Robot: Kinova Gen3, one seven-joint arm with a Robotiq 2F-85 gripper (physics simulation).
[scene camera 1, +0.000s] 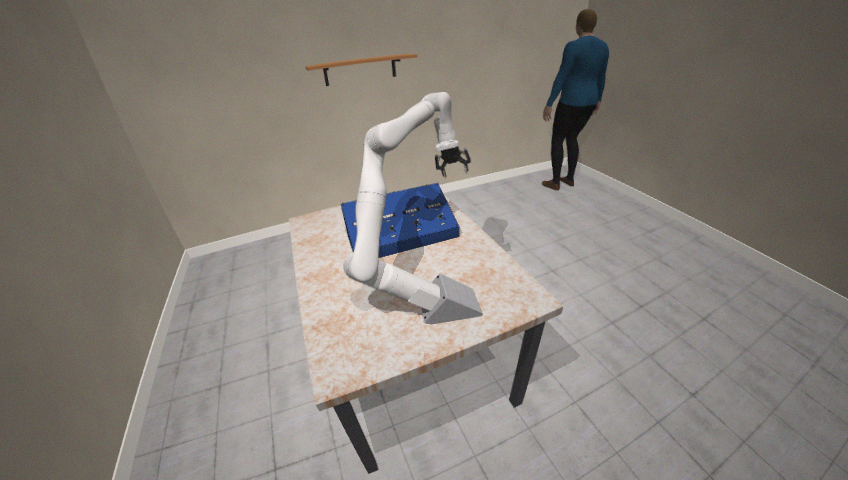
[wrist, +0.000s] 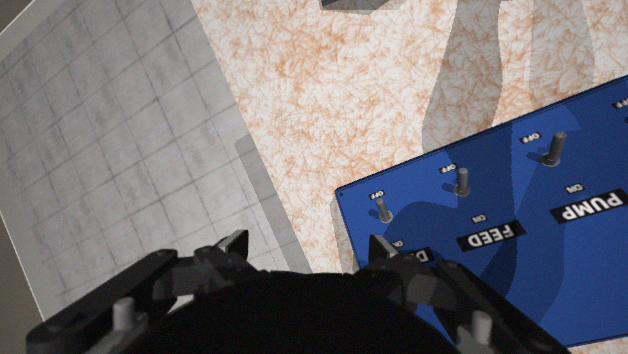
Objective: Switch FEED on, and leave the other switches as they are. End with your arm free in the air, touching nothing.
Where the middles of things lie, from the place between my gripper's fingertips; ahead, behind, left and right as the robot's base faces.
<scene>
The blue switch panel [scene camera 1: 402, 208] is 110 mm ahead of my hand, 250 mm to the left of it and 240 mm below it.
</scene>
